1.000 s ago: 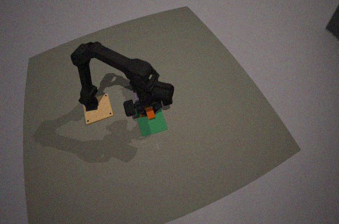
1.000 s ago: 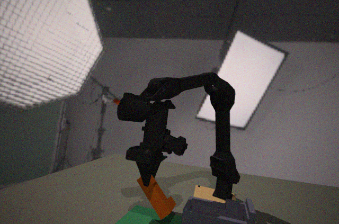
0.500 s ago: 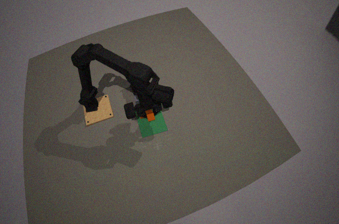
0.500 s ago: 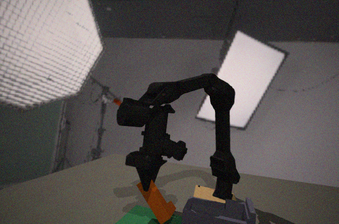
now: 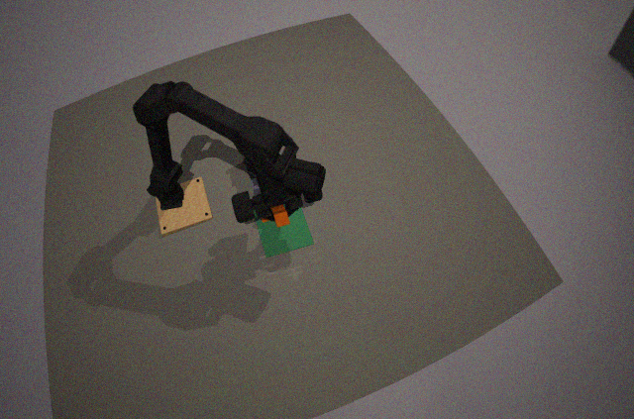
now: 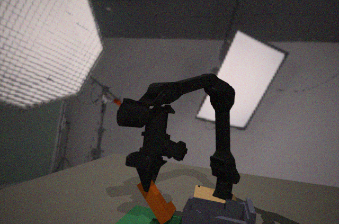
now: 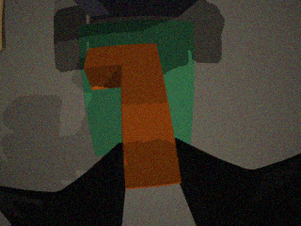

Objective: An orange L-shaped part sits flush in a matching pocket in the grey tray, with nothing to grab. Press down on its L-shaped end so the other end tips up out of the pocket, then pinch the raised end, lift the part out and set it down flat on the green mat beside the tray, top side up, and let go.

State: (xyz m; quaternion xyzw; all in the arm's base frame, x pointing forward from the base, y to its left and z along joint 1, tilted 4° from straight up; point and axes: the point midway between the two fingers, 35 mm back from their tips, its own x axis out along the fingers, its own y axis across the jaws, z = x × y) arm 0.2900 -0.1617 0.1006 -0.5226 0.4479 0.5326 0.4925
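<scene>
My gripper tip is now 2 cm past the orange L-shaped part, 3 cm to the right of it and 3 cm above it. The rest, counted from my gripper tip: green mat (2 cm to the left, 9 cm below).
</scene>
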